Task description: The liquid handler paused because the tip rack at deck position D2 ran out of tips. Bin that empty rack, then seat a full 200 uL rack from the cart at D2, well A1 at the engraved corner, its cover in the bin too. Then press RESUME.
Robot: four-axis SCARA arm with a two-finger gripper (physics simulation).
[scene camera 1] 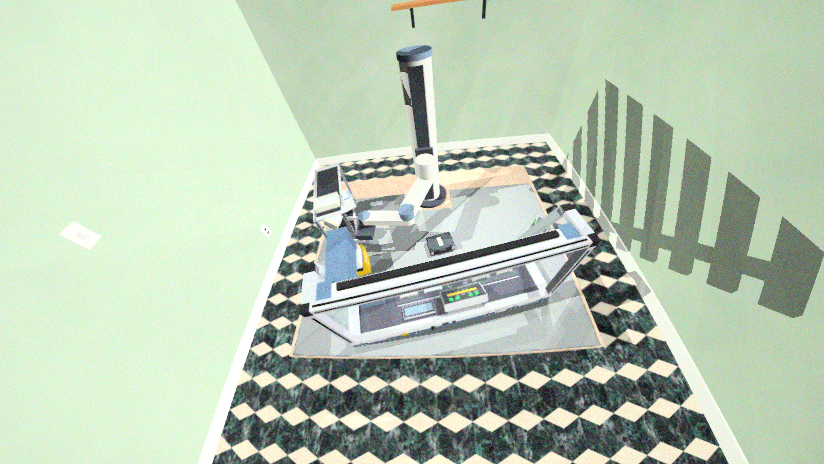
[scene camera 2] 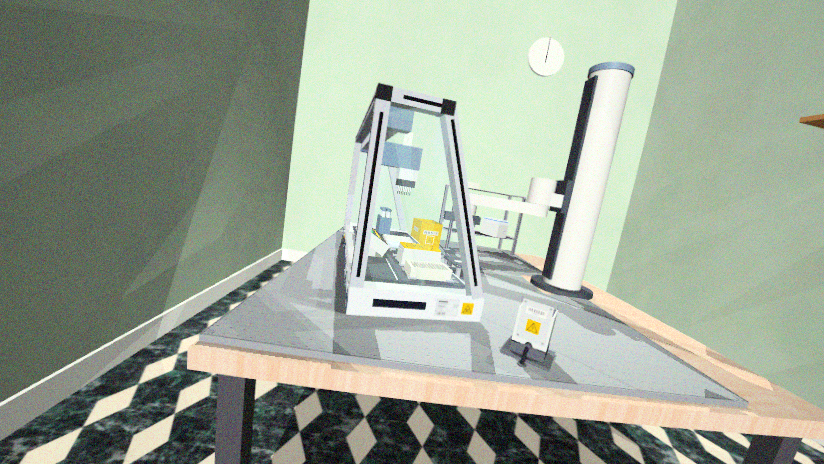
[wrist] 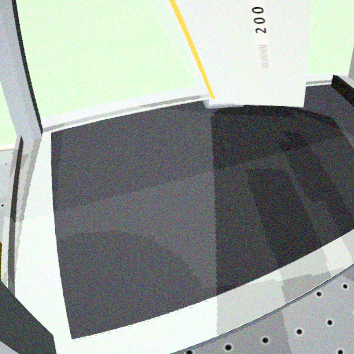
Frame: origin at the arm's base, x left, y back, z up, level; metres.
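Seen in the pictures: gripper, fingertip midpoint: (wrist: 151, 54); arm's base, link origin: (scene camera 1: 429, 195) (scene camera 2: 560, 288).
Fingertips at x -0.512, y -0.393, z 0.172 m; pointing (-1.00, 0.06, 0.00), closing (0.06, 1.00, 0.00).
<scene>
Pixels of each thing's top centre, then the offset from my fingertips to it. "pt": a spot on its surface instead.
- cart, top centre: (scene camera 2: 486, 190) (scene camera 1: 327, 188) dx -0.047, dy +0.146, dz +0.197 m
- white rack marked 200, surface spot: (wrist: 260, 80) pt dx -0.047, dy +0.060, dz -0.029 m
- cart's dark shelf, surface spot: (wrist: 135, 180) pt dx -0.003, dy -0.011, dz -0.059 m
- white box with a blue line, top centre: (scene camera 2: 496, 219) (scene camera 1: 340, 197) dx -0.050, dy +0.237, dz +0.039 m
- yellow bin, top centre: (scene camera 2: 427, 221) (scene camera 1: 349, 255) dx +0.060, dy -0.171, dz -0.024 m
- dark block, top centre: (scene camera 2: 462, 260) (scene camera 1: 439, 240) dx +0.560, dy -0.059, dz -0.103 m
- small upright panel, top centre: (scene camera 2: 541, 297) dx +1.139, dy -0.016, dz -0.031 m
My gripper (scene camera 1: 354, 223) is open and empty at the cart (scene camera 1: 315, 193). In the wrist view one dark fingertip shows at the upper right. A white rack marked 200 (wrist: 260, 80) with a yellow band is at the far edge of the cart's dark shelf (wrist: 135, 180), past the fingers. Its lettering runs sideways and its band is steep, so it looks tipped on end; its upper part is cut off. A white box with a blue line (scene camera 2: 494, 227) shows at the cart. White racks (scene camera 2: 426, 269) are on the handler's deck; I cannot tell which is at D2. RESUME is not readable.
The handler's frame (scene camera 1: 449, 262) (scene camera 2: 369, 195) stands over its deck. A yellow bin (scene camera 1: 363, 259) (scene camera 2: 426, 233) with a warning label is near the cart end. A dark block (scene camera 1: 440, 243) is on the table behind the handler. A small upright panel (scene camera 2: 535, 325) stands beside the handler.
</scene>
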